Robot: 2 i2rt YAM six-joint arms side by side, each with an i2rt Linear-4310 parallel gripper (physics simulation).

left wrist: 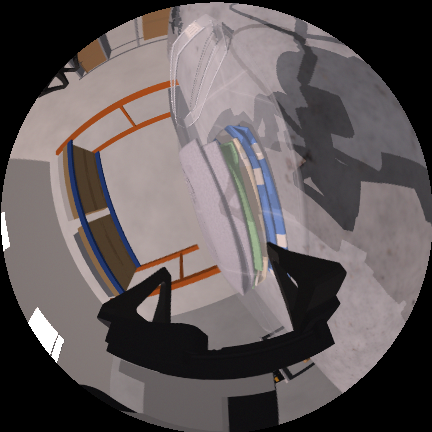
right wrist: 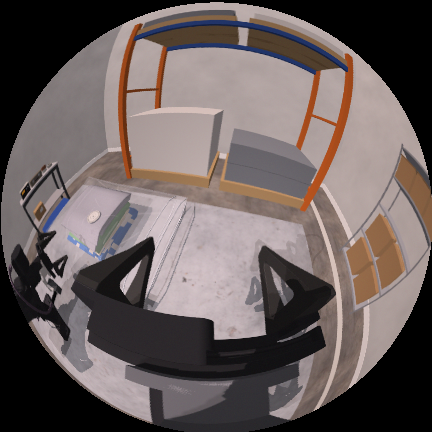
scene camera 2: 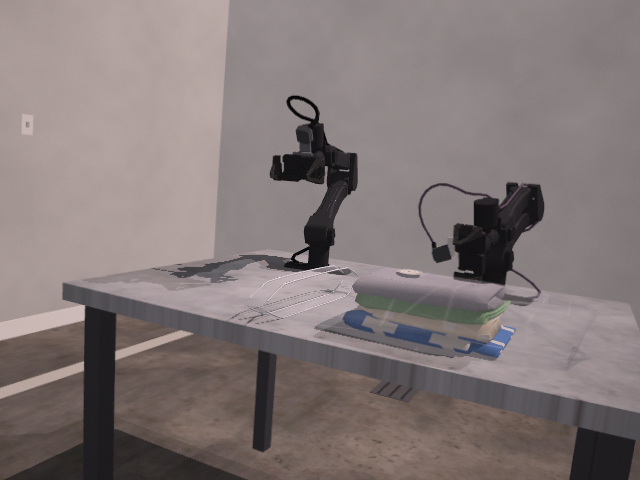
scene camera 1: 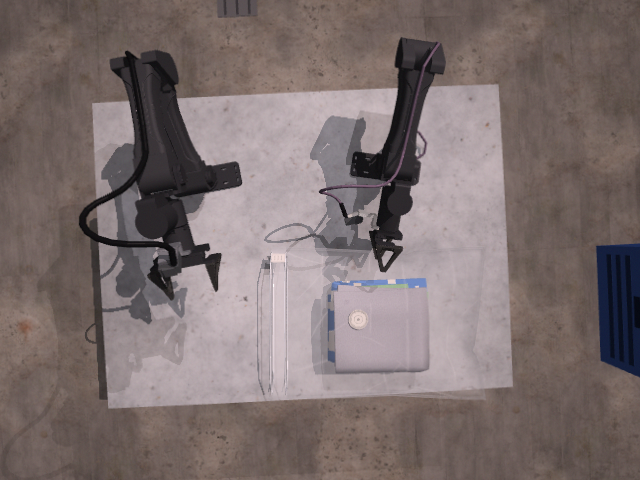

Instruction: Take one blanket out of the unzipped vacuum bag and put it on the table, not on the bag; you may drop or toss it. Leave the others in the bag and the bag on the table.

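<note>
The clear vacuum bag (scene camera 1: 279, 258) (scene camera 2: 341, 333) lies on the table with its mouth at the picture's left in scene camera 1. Inside, folded blankets are stacked: lilac-grey (scene camera 1: 385, 341) (scene camera 2: 429, 290) (left wrist: 215, 200) on top, then green (scene camera 2: 429, 310) (left wrist: 243, 210), cream (scene camera 2: 485, 330) and blue-and-white (scene camera 2: 413, 330) (left wrist: 271, 210). A round valve (scene camera 1: 357, 319) (right wrist: 94, 216) shows over the top one. My left gripper (scene camera 1: 383, 268) (scene camera 2: 459, 254) (left wrist: 214, 261) is open and empty, turned sideways, beside the stack's upper edge in scene camera 1. My right gripper (scene camera 1: 194, 294) (scene camera 2: 297, 174) (right wrist: 207, 247) is open and empty, high above the table left of the bag.
The table (scene camera 1: 258, 129) (scene camera 2: 170, 310) carries both arms. A bag edge overhangs its lower edge in scene camera 1. A blue container (scene camera 1: 620, 310) stands off the table at the right. A tall orange-post rack (right wrist: 345, 130), a white box (right wrist: 170, 142) and a grey box (right wrist: 270, 162) stand beyond the table.
</note>
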